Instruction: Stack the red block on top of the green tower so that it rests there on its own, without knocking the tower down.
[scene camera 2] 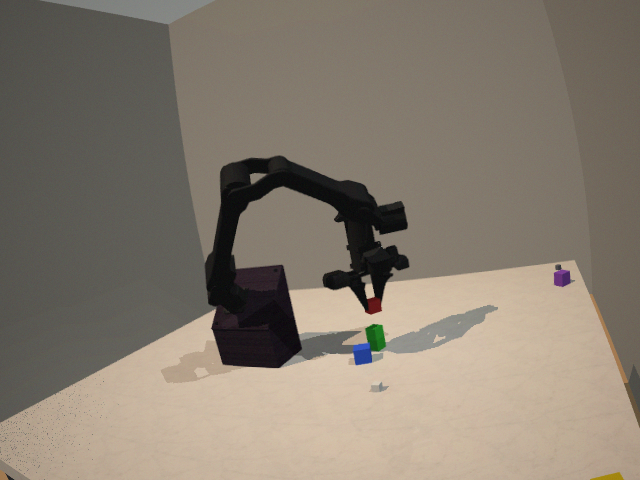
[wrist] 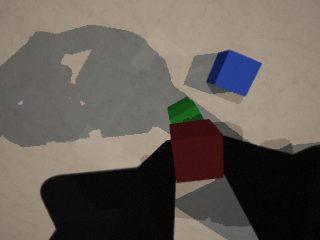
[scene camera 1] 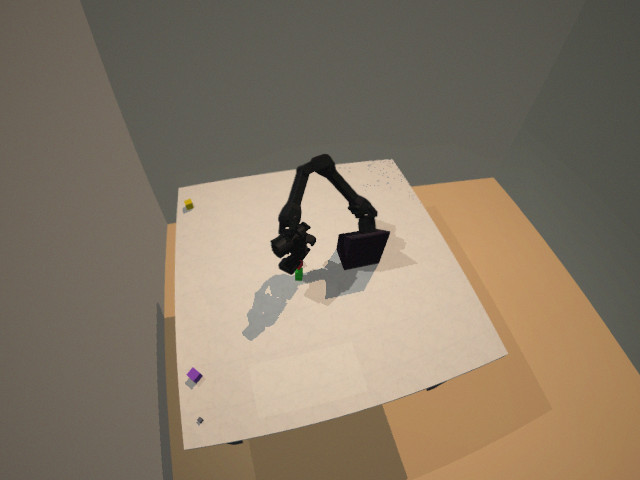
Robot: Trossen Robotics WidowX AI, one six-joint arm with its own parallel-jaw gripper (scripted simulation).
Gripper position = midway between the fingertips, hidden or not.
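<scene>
Scene camera 2 shows my gripper (scene camera 2: 373, 308), and what my gripper carries is a red block (wrist: 197, 146). In the wrist view you'd see my gripper too (wrist: 192, 143). There's a blue block (wrist: 234, 72) in the scene as well. Scene camera 1 does not show the blue block, which is hidden by my gripper.
</scene>
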